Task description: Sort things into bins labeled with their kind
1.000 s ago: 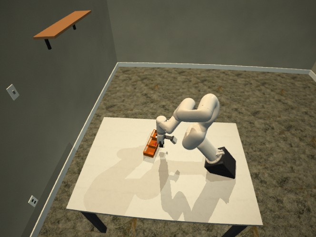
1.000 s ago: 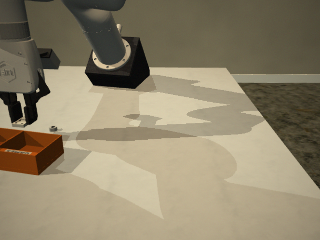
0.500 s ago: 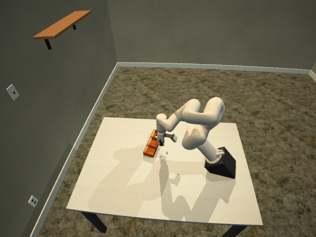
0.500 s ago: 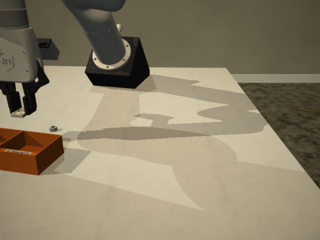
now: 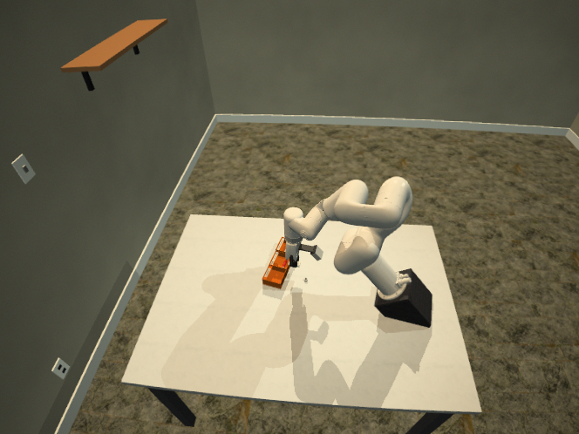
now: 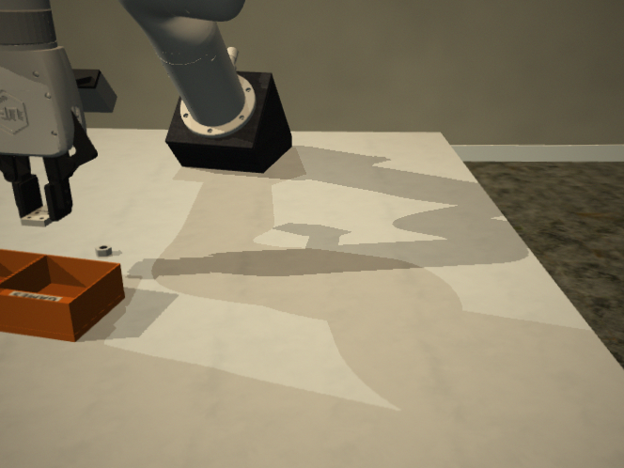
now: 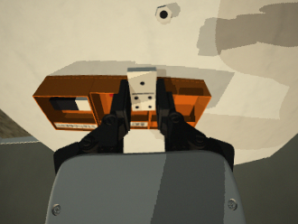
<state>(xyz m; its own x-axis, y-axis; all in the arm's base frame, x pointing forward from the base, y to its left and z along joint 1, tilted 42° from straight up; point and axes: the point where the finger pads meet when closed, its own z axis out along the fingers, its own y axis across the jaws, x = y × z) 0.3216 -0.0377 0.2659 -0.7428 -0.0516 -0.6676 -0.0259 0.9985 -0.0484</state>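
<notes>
Right now the red battery is 6 cm ahead of my hand, 3 cm to the right of it and 8 cm below it. From my hand the other things lie so: black thing: 6 cm ahead, 11 cm to the right, 6 cm below; then white domino: 2 cm below; then grey nut: 6 cm behind, 2 cm to the left, 8 cm below.
</notes>
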